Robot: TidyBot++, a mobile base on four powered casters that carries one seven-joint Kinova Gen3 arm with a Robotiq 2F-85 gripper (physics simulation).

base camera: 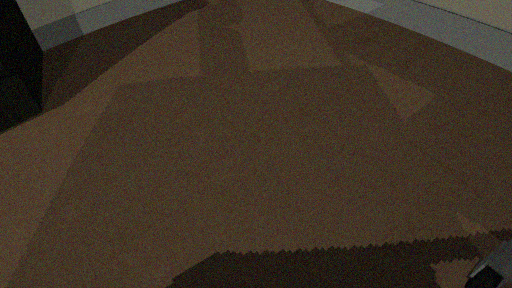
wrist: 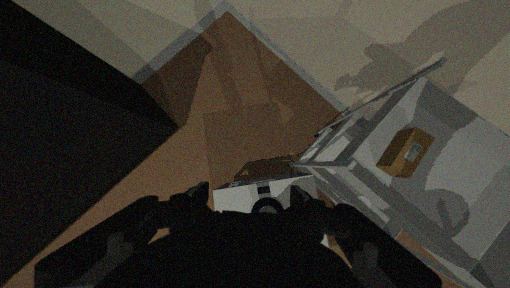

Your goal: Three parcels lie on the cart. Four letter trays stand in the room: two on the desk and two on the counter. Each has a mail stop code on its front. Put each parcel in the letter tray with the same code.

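Frame: origin at the arm's base, x left, y down, z back, level; metres.
Where they show: gripper, fingertip midpoint: point(wrist: 249, 192).
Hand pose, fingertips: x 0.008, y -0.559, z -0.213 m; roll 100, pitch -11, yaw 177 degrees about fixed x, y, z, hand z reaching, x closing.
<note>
After its pixels a point has its place.
One brown parcel point(wrist: 406, 152) {x -0.389, y -0.317, z -0.210 m} with a small pale label lies on the grey cart point(wrist: 462, 162) {x -0.578, y -0.266, z -0.155 m} at the right of the wrist view. The label's code is too small and dark to read. My gripper point(wrist: 249, 192) {x 0.008, y -0.559, z -0.213 m} is open and empty. Its fingers show low in the wrist view, to the left of the cart and apart from the parcel. Two of the three parcels and the four letter trays do not show in either view.
A large black block point(base camera: 20, 65) {x 0.639, y 0.286, z -0.694 m} point(wrist: 75, 130) {x 0.702, y -0.176, z -0.489 m} stands at the left. Brown floor point(base camera: 240, 150) {x 0.068, y 0.397, z -0.457 m} point(wrist: 240, 135) {x 0.117, y 0.397, z -0.487 m} runs back to a room corner with grey skirting. My pale base point(wrist: 232, 199) {x 0.158, y 0.014, z -0.094 m} shows beyond the fingers. A grey part with a dark recess shows at the base view's lower right corner.
</note>
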